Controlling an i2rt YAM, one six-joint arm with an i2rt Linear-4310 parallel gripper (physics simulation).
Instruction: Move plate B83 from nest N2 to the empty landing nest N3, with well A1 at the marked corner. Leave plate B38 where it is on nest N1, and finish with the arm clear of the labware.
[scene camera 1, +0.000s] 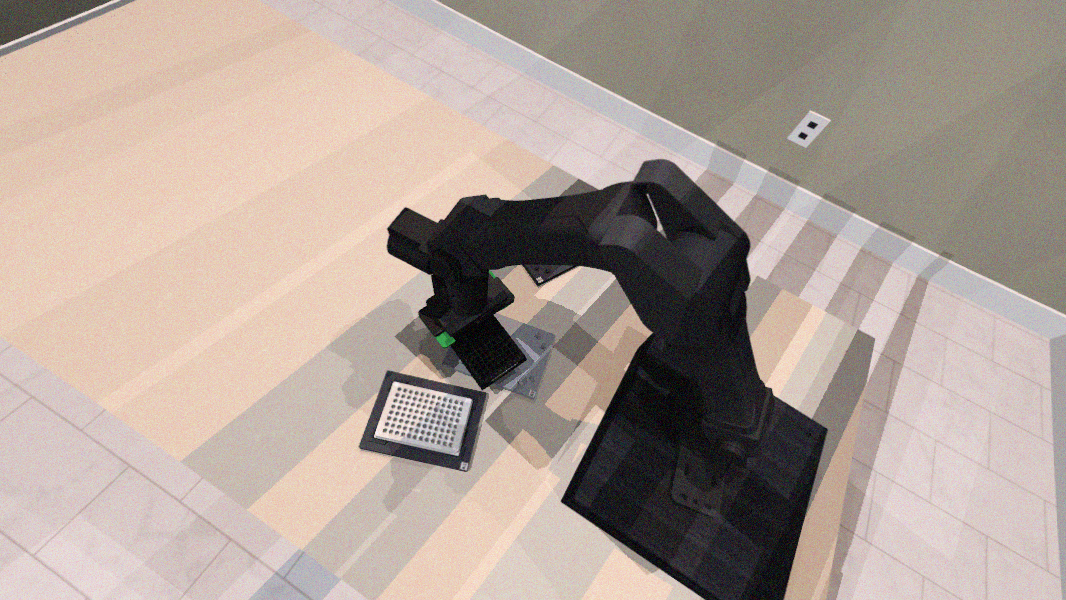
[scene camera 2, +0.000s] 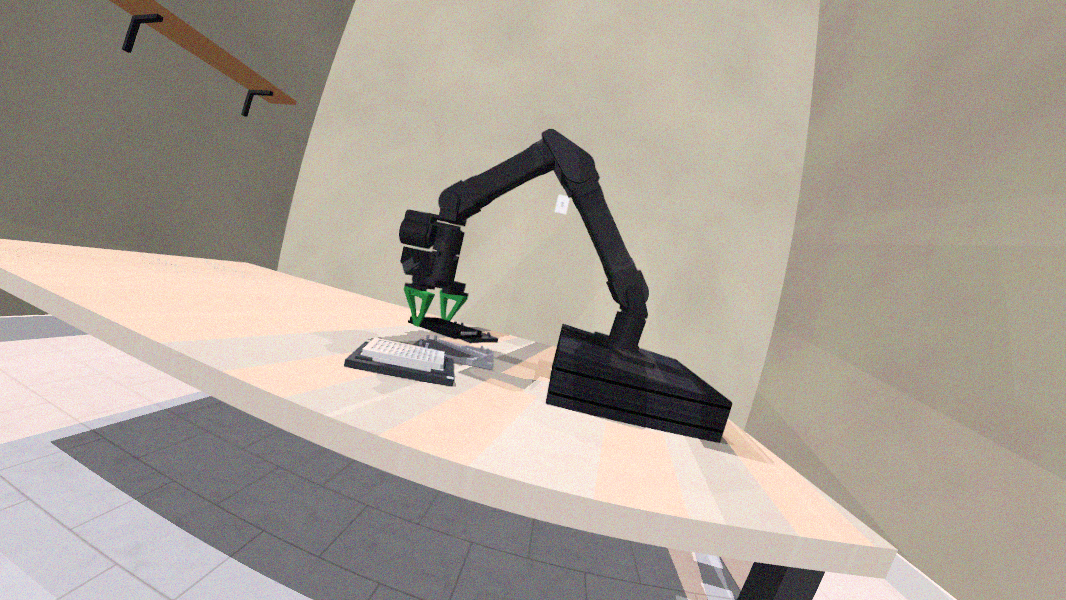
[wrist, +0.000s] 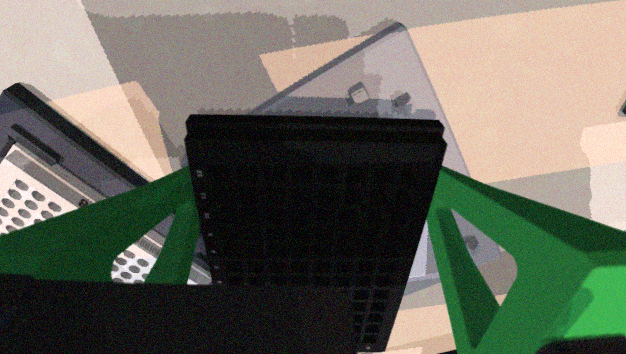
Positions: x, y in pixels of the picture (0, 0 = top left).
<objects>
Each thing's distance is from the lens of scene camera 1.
gripper (scene camera 1: 468, 325): 0.73 m
grey nest (scene camera 1: 536, 344): 0.76 m
</objects>
